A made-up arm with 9 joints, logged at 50 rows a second.
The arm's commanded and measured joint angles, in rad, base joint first. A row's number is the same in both.
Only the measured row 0 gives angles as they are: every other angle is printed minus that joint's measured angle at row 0.
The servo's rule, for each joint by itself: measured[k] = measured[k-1] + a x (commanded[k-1-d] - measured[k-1]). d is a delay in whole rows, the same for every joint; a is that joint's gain. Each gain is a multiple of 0.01, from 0.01 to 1. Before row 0 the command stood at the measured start. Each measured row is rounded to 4 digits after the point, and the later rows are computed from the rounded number. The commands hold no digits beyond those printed.
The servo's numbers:
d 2
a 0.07 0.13 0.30 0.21 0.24 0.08 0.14 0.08 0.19
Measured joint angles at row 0:
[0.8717, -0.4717, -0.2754, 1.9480, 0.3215, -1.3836, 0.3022, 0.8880, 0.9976]
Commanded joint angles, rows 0 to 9:
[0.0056, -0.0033, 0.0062, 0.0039, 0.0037, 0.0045, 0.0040, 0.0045, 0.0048]
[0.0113, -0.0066, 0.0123, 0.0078, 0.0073, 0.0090, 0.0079, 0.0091, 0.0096]
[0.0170, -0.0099, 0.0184, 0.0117, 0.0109, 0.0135, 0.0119, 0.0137, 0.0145]
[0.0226, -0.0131, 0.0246, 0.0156, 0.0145, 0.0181, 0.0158, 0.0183, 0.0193]
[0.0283, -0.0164, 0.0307, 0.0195, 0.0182, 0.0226, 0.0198, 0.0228, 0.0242]
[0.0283, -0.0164, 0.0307, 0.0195, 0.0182, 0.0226, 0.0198, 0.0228, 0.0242]
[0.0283, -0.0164, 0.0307, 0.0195, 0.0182, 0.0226, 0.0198, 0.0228, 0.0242]
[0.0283, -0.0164, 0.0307, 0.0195, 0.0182, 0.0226, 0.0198, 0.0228, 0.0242]
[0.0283, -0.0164, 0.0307, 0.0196, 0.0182, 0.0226, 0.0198, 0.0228, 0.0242]
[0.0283, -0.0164, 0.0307, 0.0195, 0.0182, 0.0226, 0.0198, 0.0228, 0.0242]
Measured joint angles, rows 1 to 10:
[0.0000, 0.0000, 0.0000, 0.0000, 0.0000, 0.0000, 0.0000, 0.0000, 0.0000]
[0.0000, 0.0000, 0.0000, 0.0000, 0.0000, 0.0000, 0.0000, 0.0000, 0.0000]
[0.0004, -0.0004, 0.0019, 0.0008, 0.0009, 0.0004, 0.0006, 0.0004, 0.0009]
[0.0012, -0.0012, 0.0050, 0.0023, 0.0024, 0.0011, 0.0016, 0.0011, 0.0026]
[0.0023, -0.0023, 0.0090, 0.0043, 0.0044, 0.0021, 0.0030, 0.0021, 0.0049]
[0.0037, -0.0037, 0.0137, 0.0067, 0.0068, 0.0034, 0.0048, 0.0034, 0.0076]
[0.0054, -0.0054, 0.0188, 0.0094, 0.0095, 0.0049, 0.0069, 0.0050, 0.0108]
[0.0070, -0.0068, 0.0224, 0.0115, 0.0116, 0.0063, 0.0087, 0.0064, 0.0133]
[0.0085, -0.0080, 0.0249, 0.0132, 0.0132, 0.0076, 0.0103, 0.0077, 0.0154]
[0.0099, -0.0091, 0.0266, 0.0145, 0.0144, 0.0088, 0.0116, 0.0089, 0.0171]

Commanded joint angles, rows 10 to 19:
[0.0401, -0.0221, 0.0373, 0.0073, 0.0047, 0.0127, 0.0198, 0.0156, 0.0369]
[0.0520, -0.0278, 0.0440, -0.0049, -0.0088, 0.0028, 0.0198, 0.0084, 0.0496]
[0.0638, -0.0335, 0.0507, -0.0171, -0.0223, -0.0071, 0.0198, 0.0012, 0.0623]
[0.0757, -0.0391, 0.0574, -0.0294, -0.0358, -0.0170, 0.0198, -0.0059, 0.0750]
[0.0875, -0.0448, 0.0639, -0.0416, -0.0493, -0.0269, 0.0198, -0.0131, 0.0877]
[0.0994, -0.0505, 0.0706, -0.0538, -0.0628, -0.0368, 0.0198, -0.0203, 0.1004]
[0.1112, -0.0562, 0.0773, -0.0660, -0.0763, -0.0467, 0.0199, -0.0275, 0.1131]
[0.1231, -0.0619, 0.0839, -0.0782, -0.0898, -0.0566, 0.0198, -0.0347, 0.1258]
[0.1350, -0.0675, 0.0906, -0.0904, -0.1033, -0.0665, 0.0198, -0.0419, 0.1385]
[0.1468, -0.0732, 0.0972, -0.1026, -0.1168, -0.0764, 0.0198, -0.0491, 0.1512]
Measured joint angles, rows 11 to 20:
[0.0112, -0.0100, 0.0278, 0.0156, 0.0153, 0.0099, 0.0127, 0.0100, 0.0184]
[0.0124, -0.0108, 0.0287, 0.0164, 0.0160, 0.0109, 0.0137, 0.0110, 0.0195]
[0.0143, -0.0123, 0.0313, 0.0145, 0.0133, 0.0110, 0.0146, 0.0114, 0.0228]
[0.0169, -0.0143, 0.0351, 0.0104, 0.0080, 0.0103, 0.0153, 0.0112, 0.0279]
[0.0202, -0.0168, 0.0398, 0.0046, 0.0007, 0.0089, 0.0159, 0.0104, 0.0344]
[0.0241, -0.0197, 0.0451, -0.0025, -0.0081, 0.0068, 0.0164, 0.0091, 0.0421]
[0.0285, -0.0230, 0.0507, -0.0107, -0.0180, 0.0041, 0.0169, 0.0073, 0.0508]
[0.0335, -0.0266, 0.0567, -0.0198, -0.0288, 0.0008, 0.0173, 0.0051, 0.0602]
[0.0389, -0.0304, 0.0629, -0.0295, -0.0402, -0.0030, 0.0177, 0.0025, 0.0703]
[0.0448, -0.0345, 0.0692, -0.0397, -0.0521, -0.0073, 0.0180, -0.0005, 0.0808]

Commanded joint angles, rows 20 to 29:
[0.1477, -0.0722, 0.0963, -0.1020, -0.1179, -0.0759, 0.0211, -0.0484, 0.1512]
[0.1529, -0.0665, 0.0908, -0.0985, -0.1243, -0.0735, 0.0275, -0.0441, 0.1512]
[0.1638, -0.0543, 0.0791, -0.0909, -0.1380, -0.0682, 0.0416, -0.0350, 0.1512]
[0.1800, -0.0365, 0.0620, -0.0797, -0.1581, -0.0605, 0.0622, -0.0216, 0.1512]
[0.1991, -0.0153, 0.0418, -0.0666, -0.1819, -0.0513, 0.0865, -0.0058, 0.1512]
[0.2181, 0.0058, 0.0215, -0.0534, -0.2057, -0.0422, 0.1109, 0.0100, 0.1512]
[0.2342, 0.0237, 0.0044, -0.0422, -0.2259, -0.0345, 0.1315, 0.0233, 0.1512]
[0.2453, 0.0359, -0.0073, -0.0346, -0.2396, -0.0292, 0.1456, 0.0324, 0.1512]
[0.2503, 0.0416, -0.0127, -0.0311, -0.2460, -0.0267, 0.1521, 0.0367, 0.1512]
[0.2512, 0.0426, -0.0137, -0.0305, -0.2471, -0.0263, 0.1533, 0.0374, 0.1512]
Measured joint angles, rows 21 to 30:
[0.0511, -0.0388, 0.0756, -0.0503, -0.0644, -0.0120, 0.0183, -0.0038, 0.0918]
[0.0578, -0.0433, 0.0821, -0.0613, -0.0770, -0.0172, 0.0185, -0.0074, 0.1031]
[0.0641, -0.0471, 0.0864, -0.0698, -0.0868, -0.0219, 0.0189, -0.0107, 0.1122]
[0.0703, -0.0496, 0.0877, -0.0758, -0.0958, -0.0260, 0.0201, -0.0134, 0.1196]
[0.0768, -0.0502, 0.0851, -0.0790, -0.1059, -0.0294, 0.0231, -0.0151, 0.1256]
[0.0840, -0.0484, 0.0782, -0.0791, -0.1184, -0.0319, 0.0286, -0.0156, 0.1305]
[0.0921, -0.0441, 0.0673, -0.0765, -0.1336, -0.0335, 0.0367, -0.0148, 0.1344]
[0.1009, -0.0376, 0.0536, -0.0716, -0.1509, -0.0342, 0.0471, -0.0128, 0.1376]
[0.1102, -0.0296, 0.0388, -0.0654, -0.1689, -0.0342, 0.0589, -0.0099, 0.1402]
[0.1197, -0.0211, 0.0250, -0.0589, -0.1859, -0.0338, 0.0710, -0.0065, 0.1423]

